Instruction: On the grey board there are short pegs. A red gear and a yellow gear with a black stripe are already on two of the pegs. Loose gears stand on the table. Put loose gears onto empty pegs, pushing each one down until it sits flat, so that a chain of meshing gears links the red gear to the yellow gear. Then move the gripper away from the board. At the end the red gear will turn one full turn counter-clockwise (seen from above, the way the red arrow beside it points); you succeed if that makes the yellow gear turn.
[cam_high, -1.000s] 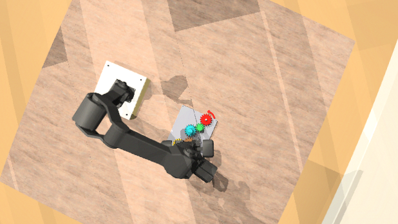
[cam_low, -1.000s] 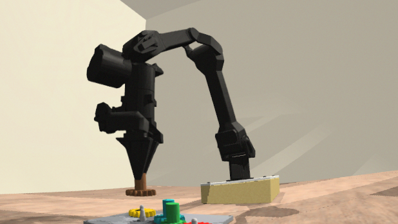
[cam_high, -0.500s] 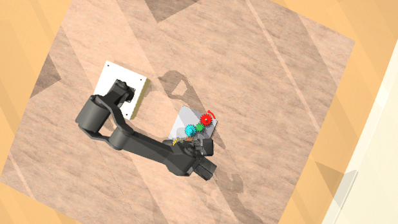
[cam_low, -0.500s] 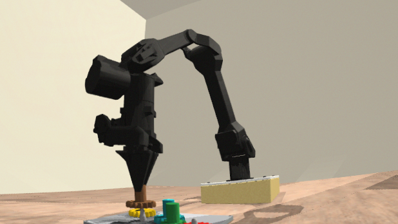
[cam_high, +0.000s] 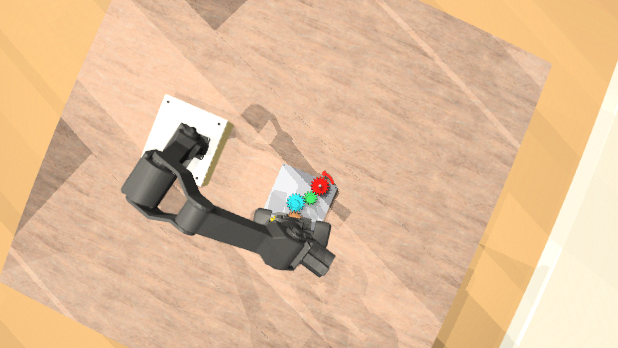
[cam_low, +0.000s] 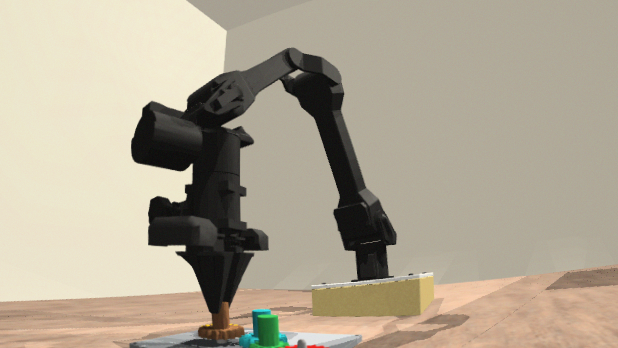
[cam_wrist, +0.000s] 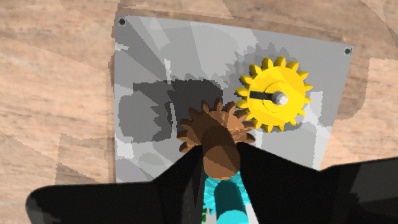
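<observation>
The grey board is 4 cm below my gripper tip, 3 cm to the left of it and 1 cm behind it. From my gripper tip the other things lie so: cyan gear: 5 cm to the left, 2 cm below, 1 cm behind; green gear: 8 cm to the left, 2 cm below, 2 cm ahead; brown gear: 1 cm below.
</observation>
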